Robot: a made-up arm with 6 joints. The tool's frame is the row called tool.
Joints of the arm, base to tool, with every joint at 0 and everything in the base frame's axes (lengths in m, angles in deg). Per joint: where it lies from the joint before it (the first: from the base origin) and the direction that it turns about. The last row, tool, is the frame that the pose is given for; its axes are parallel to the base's.
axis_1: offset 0 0 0.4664 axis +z
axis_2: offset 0.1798 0 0 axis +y
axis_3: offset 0 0 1.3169 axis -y
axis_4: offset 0 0 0.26 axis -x
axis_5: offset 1.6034 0 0 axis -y
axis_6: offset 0.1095 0 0 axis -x
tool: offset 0 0 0
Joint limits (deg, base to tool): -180..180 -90..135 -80.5..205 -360..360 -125..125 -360..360
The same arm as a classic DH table. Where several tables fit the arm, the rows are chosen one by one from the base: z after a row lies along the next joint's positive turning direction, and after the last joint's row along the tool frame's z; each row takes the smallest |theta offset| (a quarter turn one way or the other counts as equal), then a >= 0, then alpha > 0; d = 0 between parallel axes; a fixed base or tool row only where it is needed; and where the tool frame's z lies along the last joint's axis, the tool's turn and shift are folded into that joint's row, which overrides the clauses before.
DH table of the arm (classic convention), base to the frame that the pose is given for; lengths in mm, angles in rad. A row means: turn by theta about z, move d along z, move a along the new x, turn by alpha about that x. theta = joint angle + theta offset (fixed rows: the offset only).
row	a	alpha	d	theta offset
axis_1	179.8	-1.5708	466.4	0
axis_2	1316.9	3.1416	0	-1.5708
axis_3	260	-1.5708	0	0
axis_4	0	1.5708	-1603.4	0
axis_5	0	-1.5708	0	0
axis_6	0	1.5708	-109.5	1.5708
tool (fixed)	0	0	0	-1.5708
Joint limits (rad, base to tool): -3.1416..3.1416 -1.5708..2.3562 -1.405..3.5779 -6.2832..6.2832 -2.1817..2.1817 -6.2832..6.2832

